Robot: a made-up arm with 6 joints.
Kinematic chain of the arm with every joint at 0, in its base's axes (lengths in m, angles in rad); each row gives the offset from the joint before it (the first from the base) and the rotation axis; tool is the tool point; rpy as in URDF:
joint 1: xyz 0 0 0.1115 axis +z
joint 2: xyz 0 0 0 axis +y
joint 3: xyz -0.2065 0 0.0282 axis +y
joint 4: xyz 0.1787 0 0.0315 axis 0.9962 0 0.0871
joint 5: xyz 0 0 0 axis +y
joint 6: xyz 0.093 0 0.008 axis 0.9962 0 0.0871
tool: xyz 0 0 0 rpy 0 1.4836 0
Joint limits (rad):
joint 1: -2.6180..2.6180
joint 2: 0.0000..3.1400
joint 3: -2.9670..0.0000
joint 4: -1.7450..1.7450
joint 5: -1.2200..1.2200
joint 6: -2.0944..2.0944
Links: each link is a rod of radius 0.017 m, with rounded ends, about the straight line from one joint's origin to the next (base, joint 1, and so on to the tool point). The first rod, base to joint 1, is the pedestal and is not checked.
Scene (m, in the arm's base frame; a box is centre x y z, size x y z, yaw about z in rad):
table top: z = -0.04
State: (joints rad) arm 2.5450 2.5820 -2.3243 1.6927 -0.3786 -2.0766
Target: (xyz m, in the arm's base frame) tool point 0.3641 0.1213 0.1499
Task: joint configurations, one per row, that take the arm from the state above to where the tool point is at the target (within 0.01 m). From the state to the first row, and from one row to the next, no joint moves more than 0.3 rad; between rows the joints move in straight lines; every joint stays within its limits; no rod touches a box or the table.
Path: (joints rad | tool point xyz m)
1: 2.2565 2.5472 -2.2549 1.7002 -0.4686 -2.0766 | -0.2511 0.3728 0.1602
2: 1.9680 2.5124 -2.1855 1.7076 -0.5586 -2.0766 | -0.1244 0.4231 0.1573
3: 1.6795 2.4777 -2.1161 1.7151 -0.6486 -2.0766 | 0.0090 0.4313 0.1548
4: 1.3910 2.4429 -2.0467 1.7226 -0.7386 -2.0766 | 0.1355 0.3984 0.1528
5: 1.1025 2.4081 -1.9773 1.7301 -0.8286 -2.0766 | 0.2427 0.3296 0.1512
6: 0.8140 2.3733 -1.9079 1.7375 -0.9186 -2.0766 | 0.3210 0.2335 0.1503
7: 0.5255 2.3386 -1.8385 1.7450 -1.0086 -2.0766 | 0.3641 0.1213 0.1499

